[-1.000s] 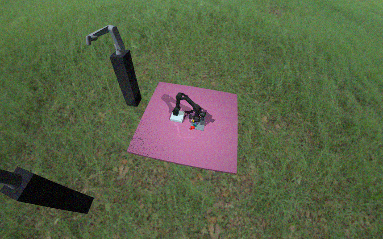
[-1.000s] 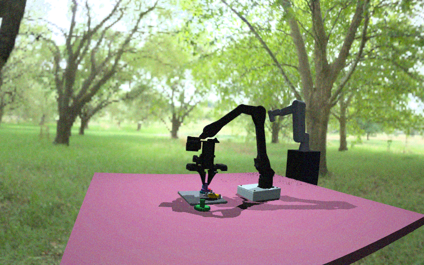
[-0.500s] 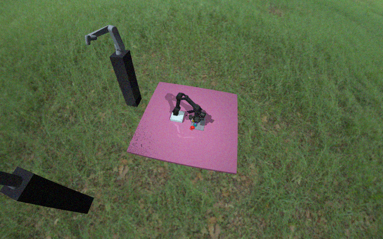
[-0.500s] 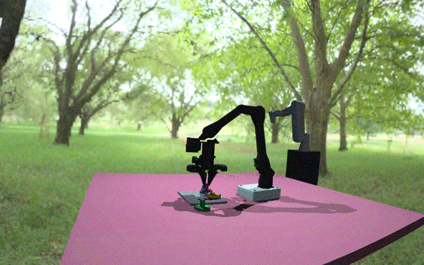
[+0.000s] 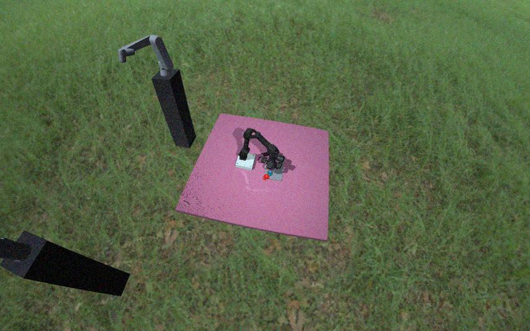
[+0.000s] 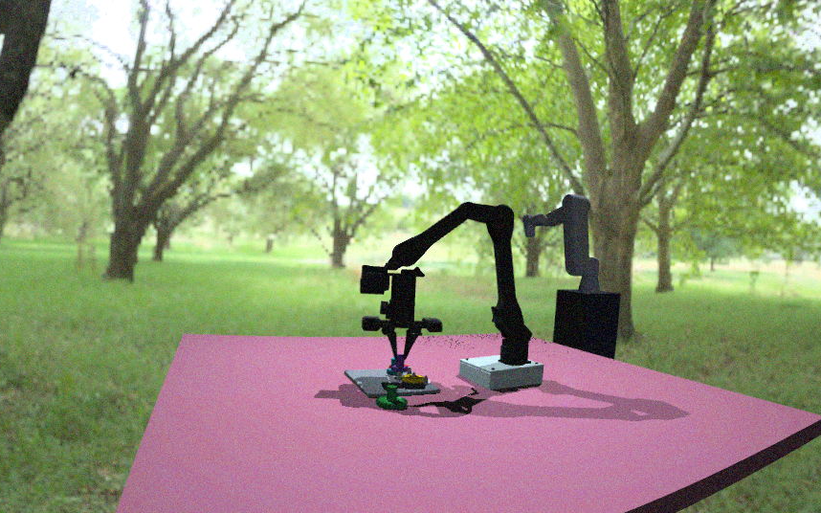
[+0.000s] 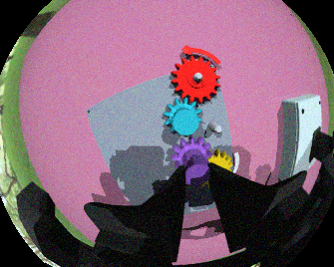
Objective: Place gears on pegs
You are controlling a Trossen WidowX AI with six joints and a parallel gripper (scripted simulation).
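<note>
Right now the purple gear is 10 mm below my gripper tip. Also, from my gripper tip: teal gear: 40 mm to the right, 30 mm below; yellow gear: 20 mm behind, 40 mm to the left, 40 mm below; red gear: 30 mm behind, 70 mm to the right, 40 mm below.
</note>
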